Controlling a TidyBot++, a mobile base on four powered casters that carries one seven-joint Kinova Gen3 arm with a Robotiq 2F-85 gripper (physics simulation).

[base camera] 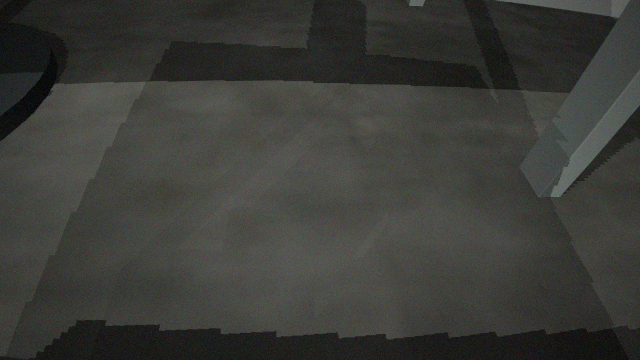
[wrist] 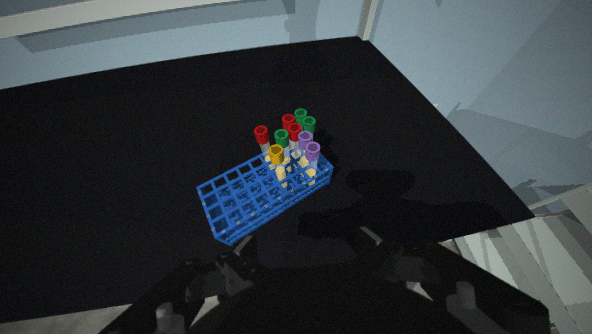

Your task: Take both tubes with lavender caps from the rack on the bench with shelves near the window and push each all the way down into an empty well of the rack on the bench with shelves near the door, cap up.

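Places are measured from the arm's base along level axes (x ahead, y left, z up), in millimetres.
Pixels of known places: gripper, between the fingertips: (wrist: pixel 306 243).
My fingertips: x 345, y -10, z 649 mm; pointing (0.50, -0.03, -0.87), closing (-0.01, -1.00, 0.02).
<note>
Behind a point stands the place of what it marks.
In the wrist view a blue rack (wrist: pixel 250 192) {y 64, x 435, z 575 mm} stands at an angle on a black bench top (wrist: pixel 125 150) {y 387, x 596, z 517 mm}. Two tubes with lavender caps, one (wrist: pixel 313 151) {y -29, x 454, z 636 mm} near the rack's right end and one (wrist: pixel 305 139) {y -21, x 474, z 637 mm} just behind it, stand upright in neighbouring wells, caps up. Tubes with red, green and yellow caps stand in wells close to them. The rack's left part shows wells without tubes. My gripper (wrist: pixel 306 243) {y -10, x 345, z 649 mm} is open, its fingertips apart at the lower part of the wrist view, with no tube between them, in front of the rack.
A pale blue wall (wrist: pixel 500 50) {y -1164, x 1253, z 378 mm} runs behind and to the right of the bench. In the base camera view a pale grey leg (base camera: pixel 590 105) {y -331, x 417, z -254 mm} stands at the right, and a dark round object (base camera: pixel 22 75) {y 447, x 565, z -367 mm} is at the upper left. Shadows cross the floor (base camera: pixel 320 210) {y -29, x 357, z -397 mm}.
</note>
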